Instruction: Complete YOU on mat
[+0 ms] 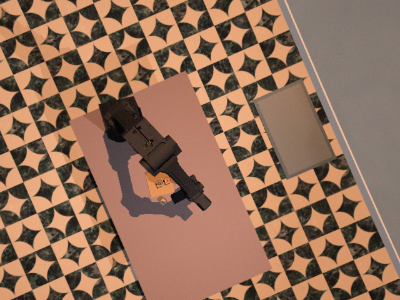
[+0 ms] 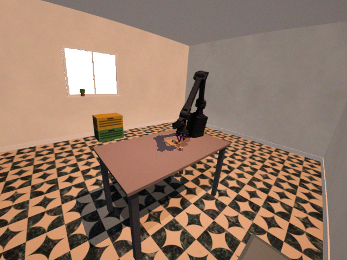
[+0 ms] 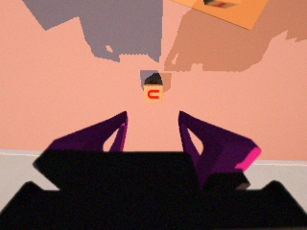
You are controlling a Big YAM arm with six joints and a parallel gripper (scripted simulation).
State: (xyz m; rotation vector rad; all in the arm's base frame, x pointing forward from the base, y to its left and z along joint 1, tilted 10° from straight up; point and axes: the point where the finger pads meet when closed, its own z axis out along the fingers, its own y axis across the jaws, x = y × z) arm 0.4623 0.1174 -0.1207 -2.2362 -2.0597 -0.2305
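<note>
The U block lies 80 mm below my hand. Round my hand: O block 100 mm behind, 160 mm to the right, 80 mm below; then Y block 90 mm behind, 110 mm to the right, 80 mm below; then mat 100 mm behind, 160 mm to the right, 100 mm below.
</note>
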